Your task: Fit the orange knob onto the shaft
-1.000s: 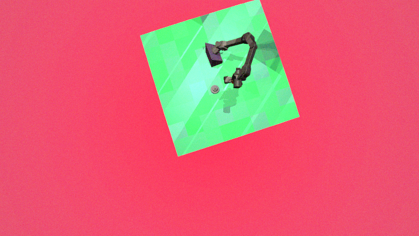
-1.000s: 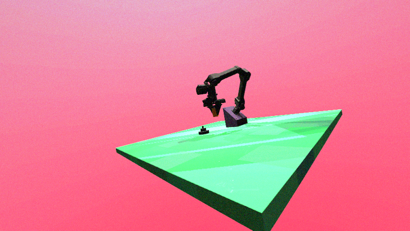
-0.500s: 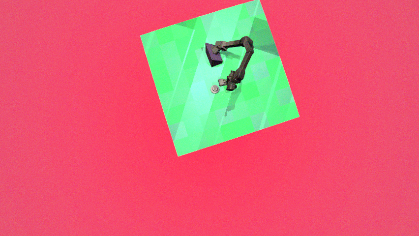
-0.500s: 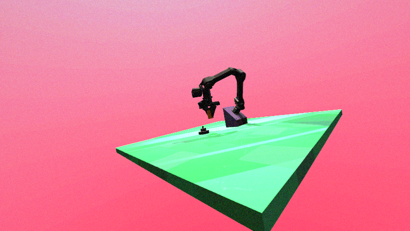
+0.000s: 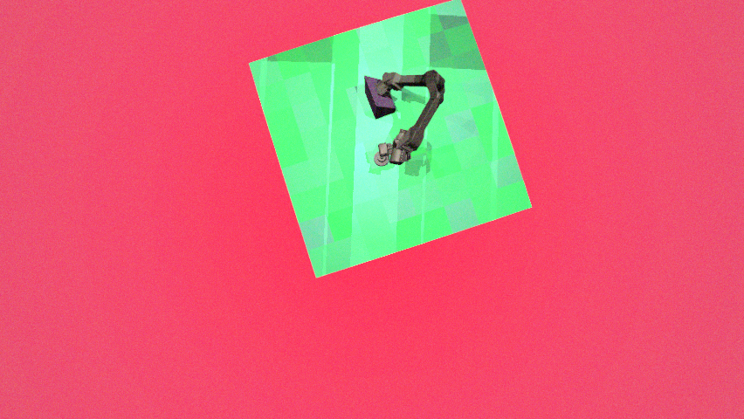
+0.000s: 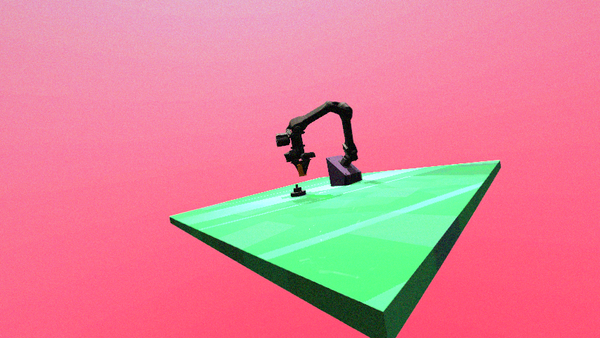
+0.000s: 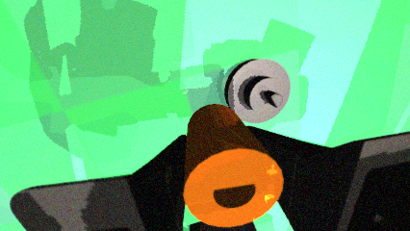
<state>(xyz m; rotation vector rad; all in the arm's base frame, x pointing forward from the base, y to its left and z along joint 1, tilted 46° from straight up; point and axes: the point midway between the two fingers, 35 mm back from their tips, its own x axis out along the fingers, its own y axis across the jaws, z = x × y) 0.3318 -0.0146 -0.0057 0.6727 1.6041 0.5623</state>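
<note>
My gripper tip is 1 cm past the dark pedestal, 7 cm to the left of it and 8 cm above it. The rest, counted from my gripper tip: orange knob: 2 cm above.
</note>
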